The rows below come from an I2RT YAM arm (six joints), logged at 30 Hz.
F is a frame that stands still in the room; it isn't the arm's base.
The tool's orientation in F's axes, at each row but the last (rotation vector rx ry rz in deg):
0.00 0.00 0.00
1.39 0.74 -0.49
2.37 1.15 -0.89
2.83 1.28 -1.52
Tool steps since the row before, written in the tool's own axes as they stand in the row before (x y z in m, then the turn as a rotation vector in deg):
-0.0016 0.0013 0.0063 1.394 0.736 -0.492
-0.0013 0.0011 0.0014 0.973 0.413 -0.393
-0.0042 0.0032 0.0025 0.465 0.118 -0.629
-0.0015 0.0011 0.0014 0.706 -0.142 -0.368
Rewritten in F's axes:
-0.0016 0.0013 0.0063 1.394 0.736 -0.492
-0.0013 0.0011 0.0014 0.971 0.414 -0.396
-0.0041 0.0032 0.0027 0.454 0.137 -0.633
-0.0014 0.0011 0.0015 0.694 -0.142 -0.391

